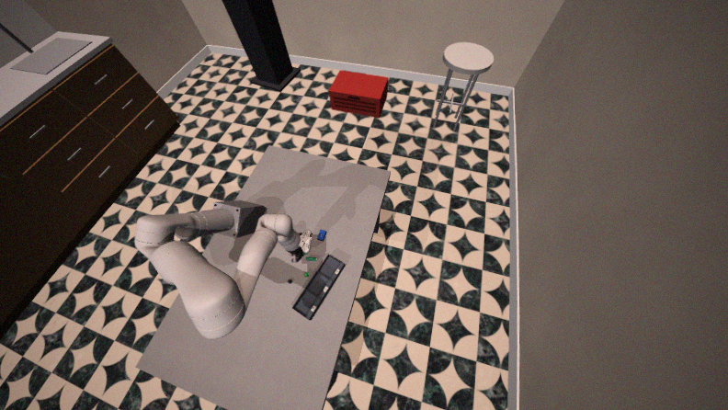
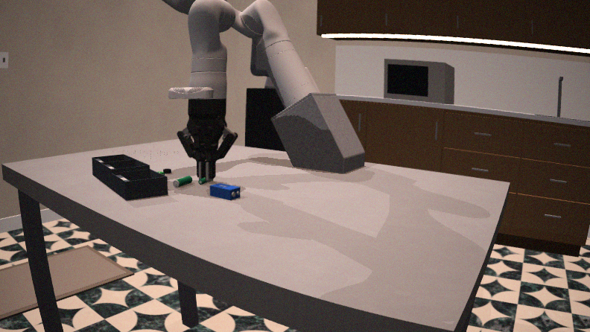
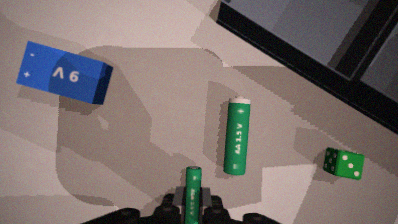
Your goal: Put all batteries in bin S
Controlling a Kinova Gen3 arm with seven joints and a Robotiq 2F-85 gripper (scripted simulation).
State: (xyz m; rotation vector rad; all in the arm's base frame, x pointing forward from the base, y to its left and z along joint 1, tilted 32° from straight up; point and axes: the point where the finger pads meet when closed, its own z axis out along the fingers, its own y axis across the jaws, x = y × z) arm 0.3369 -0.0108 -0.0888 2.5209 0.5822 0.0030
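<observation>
Now: hand 50 mm short of the green battery, 10 mm to the left of it and 20 mm above it. The rest, counted from my hand: small black nut: 20 mm ahead, 130 mm to the right, 20 mm below; blue 9V battery: 40 mm ahead, 120 mm to the left, 10 mm below; green die: 70 mm ahead, 70 mm to the right, 10 mm below.
</observation>
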